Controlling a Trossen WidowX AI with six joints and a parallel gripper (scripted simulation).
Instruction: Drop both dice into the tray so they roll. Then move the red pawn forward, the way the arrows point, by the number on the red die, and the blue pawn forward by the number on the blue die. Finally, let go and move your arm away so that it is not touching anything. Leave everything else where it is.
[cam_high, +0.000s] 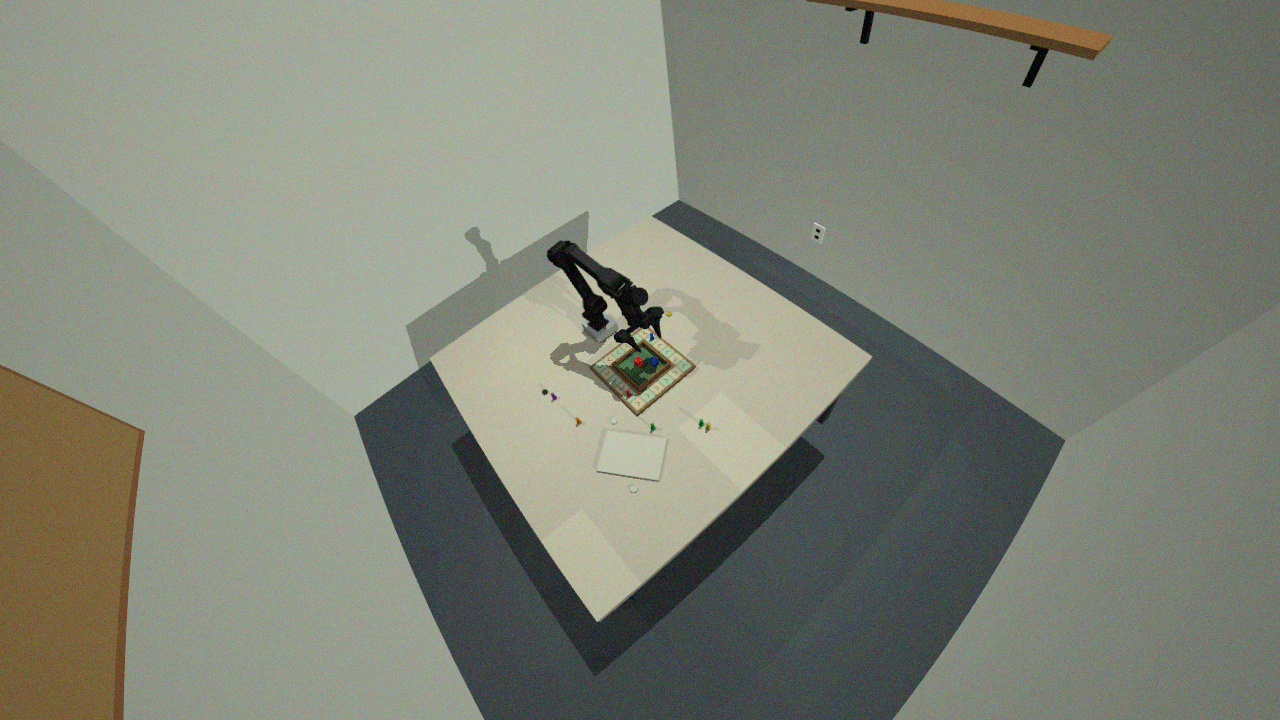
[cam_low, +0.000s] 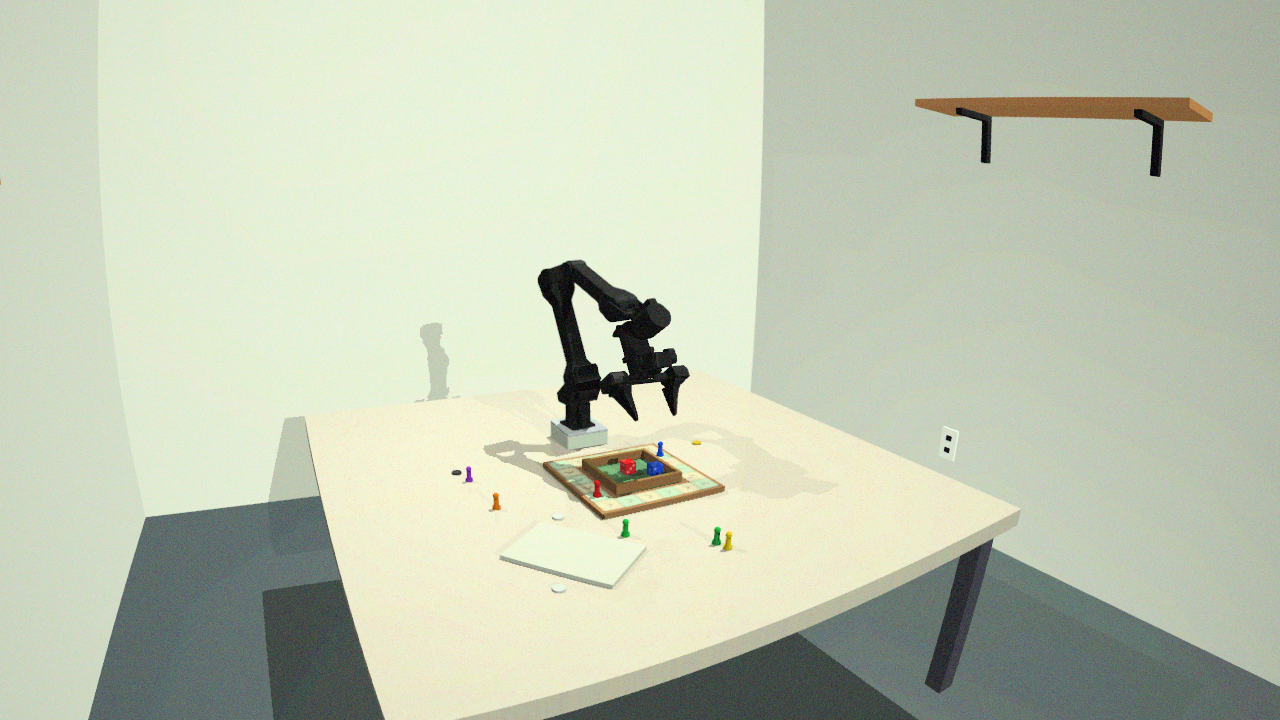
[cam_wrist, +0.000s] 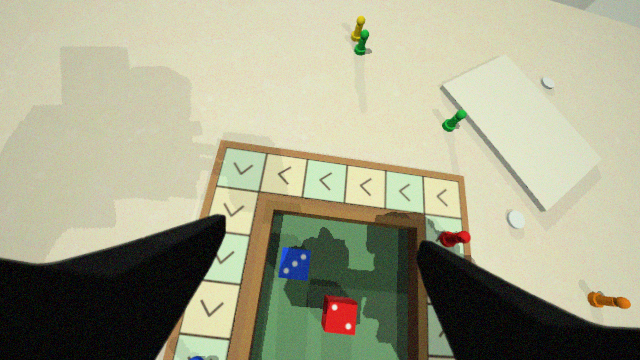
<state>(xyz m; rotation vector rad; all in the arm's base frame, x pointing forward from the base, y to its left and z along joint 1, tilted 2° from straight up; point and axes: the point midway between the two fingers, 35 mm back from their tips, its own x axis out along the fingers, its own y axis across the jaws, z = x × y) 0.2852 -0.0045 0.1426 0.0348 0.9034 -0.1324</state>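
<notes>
My gripper tip is now 10 mm short of the red pawn, 150 mm to the left of it and 120 mm above it. From my gripper tip the other things lie so: white card (170 mm ahead, 310 mm to the right, 140 mm below); then green tray (40 mm behind, 30 mm to the right, 140 mm below); then blue pawn (100 mm behind, 90 mm to the left, 120 mm below).
</notes>
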